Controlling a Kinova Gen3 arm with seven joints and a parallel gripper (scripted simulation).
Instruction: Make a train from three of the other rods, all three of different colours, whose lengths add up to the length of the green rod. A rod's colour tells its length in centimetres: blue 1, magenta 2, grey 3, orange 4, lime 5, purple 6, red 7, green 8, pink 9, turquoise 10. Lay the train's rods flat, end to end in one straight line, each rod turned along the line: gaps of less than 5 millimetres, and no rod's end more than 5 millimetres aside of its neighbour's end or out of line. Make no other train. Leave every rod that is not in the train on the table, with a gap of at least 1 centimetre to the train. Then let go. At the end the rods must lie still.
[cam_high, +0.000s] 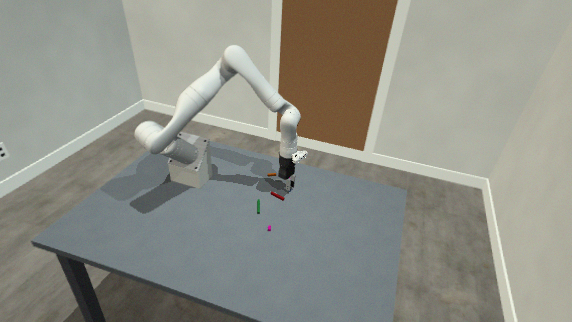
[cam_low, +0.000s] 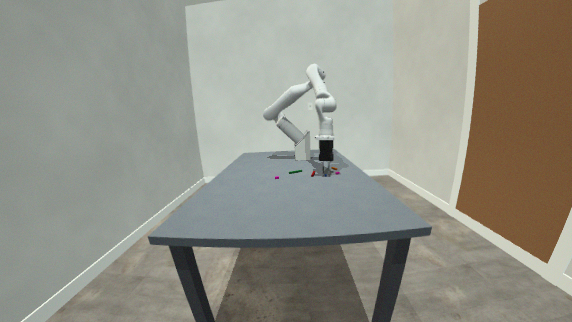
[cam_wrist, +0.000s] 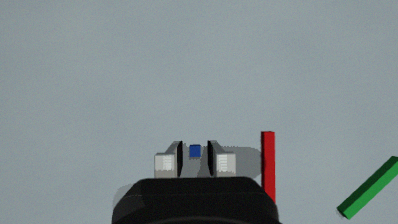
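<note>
My hand is 30 mm above the blue rod. Also, from my hand: orange rod 120 mm behind, 80 mm to the left, 30 mm below; red rod 60 mm to the right, 40 mm behind, 30 mm below; grey rod 70 mm behind, 50 mm to the left, 30 mm below.
</note>
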